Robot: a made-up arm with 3 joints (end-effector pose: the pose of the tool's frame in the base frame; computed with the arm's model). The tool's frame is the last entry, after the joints. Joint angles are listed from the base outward.
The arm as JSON. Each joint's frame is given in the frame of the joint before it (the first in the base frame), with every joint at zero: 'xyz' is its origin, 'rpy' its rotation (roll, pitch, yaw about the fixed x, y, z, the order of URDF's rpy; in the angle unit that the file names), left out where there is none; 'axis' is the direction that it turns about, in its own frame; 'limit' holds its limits. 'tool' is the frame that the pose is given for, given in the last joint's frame.
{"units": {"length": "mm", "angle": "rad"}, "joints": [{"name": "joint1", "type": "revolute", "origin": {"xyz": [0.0, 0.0, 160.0]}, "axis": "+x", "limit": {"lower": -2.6, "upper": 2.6}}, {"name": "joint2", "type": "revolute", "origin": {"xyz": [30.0, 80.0, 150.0]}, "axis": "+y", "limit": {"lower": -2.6, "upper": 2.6}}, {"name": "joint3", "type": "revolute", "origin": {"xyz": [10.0, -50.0, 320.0]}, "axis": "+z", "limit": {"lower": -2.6, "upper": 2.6}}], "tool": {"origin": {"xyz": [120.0, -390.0, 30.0]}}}
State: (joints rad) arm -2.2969 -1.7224 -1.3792
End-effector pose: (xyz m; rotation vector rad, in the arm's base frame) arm -0.2631 -0.0785 0.4464 -0.5930 -1.4061 0.8280
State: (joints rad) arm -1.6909 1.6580 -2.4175
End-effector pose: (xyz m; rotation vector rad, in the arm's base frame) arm 0.4081 0.4241 -0.1356 1.6429 0.7732 1.5864
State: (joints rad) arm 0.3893 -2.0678 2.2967
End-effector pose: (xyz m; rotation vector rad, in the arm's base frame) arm -0.3835 0.2826 0.4687 -1.8801 -1.1251 1.0055
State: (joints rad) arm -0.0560 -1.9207 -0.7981
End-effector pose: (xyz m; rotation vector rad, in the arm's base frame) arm -0.2352 -0.3357 0.0344 0.7223 -1.8112 -0.4796
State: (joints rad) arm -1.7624 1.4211 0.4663
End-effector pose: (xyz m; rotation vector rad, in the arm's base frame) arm 0.4197 -0.0351 0.4362 -1.1033 1.2567 -0.8820
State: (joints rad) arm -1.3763 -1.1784 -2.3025
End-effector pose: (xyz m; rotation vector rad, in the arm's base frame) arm -0.4312 -0.0093 -0.0470 0.4129 -1.5334 -1.0332
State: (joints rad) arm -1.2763 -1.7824 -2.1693
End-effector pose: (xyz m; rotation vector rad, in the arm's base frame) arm -0.2324 -0.2385 -0.0697 0.8590 -1.4177 -0.5230
